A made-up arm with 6 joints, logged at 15 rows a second.
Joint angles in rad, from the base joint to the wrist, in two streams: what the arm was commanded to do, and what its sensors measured. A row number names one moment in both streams.
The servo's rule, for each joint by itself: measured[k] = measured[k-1] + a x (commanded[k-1-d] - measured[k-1]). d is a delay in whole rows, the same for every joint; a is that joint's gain. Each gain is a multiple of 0.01, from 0.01 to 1. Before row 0 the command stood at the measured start. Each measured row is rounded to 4 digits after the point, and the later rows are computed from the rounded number. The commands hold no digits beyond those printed.
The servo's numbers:
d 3
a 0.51 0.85 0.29 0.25 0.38 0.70
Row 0, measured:
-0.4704, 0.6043, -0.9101, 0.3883, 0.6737, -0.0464
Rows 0 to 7, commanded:
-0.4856, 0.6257, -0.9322, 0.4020, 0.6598, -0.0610
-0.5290, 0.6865, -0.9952, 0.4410, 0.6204, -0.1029
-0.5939, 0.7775, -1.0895, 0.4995, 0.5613, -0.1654
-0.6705, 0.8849, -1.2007, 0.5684, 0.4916, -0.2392
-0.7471, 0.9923, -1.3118, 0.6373, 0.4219, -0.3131
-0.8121, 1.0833, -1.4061, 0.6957, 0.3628, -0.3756
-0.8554, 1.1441, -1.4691, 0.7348, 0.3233, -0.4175
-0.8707, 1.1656, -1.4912, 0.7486, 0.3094, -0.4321
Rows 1 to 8, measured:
-0.4704, 0.6043, -0.9101, 0.3883, 0.6737, -0.0464
-0.4704, 0.6043, -0.9101, 0.3883, 0.6737, -0.0464
-0.4704, 0.6043, -0.9101, 0.3883, 0.6737, -0.0464
-0.4782, 0.6225, -0.9165, 0.3917, 0.6684, -0.0566
-0.5041, 0.6769, -0.9393, 0.4040, 0.6502, -0.0890
-0.5499, 0.7624, -0.9829, 0.4279, 0.6164, -0.1425
-0.6114, 0.8665, -1.0461, 0.4630, 0.5690, -0.2102
-0.6806, 0.9734, -1.1232, 0.5066, 0.5131, -0.2822

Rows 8 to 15, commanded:
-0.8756, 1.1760, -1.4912, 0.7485, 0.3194, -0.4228
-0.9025, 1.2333, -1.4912, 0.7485, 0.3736, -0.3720
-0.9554, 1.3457, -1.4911, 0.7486, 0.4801, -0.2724
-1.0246, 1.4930, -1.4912, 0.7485, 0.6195, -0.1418
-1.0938, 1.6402, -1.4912, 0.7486, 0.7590, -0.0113
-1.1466, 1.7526, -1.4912, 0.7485, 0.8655, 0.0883
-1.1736, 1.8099, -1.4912, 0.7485, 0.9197, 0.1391
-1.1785, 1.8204, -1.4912, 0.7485, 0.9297, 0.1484
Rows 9 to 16, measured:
-0.7477, 1.0668, -1.2052, 0.5539, 0.4560, -0.3476
-0.8026, 1.1325, -1.2817, 0.5991, 0.4056, -0.3965
-0.8373, 1.1606, -1.3425, 0.6365, 0.3690, -0.4214
-0.8568, 1.1737, -1.3856, 0.6645, 0.3502, -0.4224
-0.8801, 1.2244, -1.4162, 0.6855, 0.3591, -0.3871
-0.9185, 1.3275, -1.4379, 0.7013, 0.4051, -0.3068
-0.9726, 1.4682, -1.4534, 0.7131, 0.4866, -0.1913
-1.0344, 1.6144, -1.4644, 0.7220, 0.5901, -0.0653

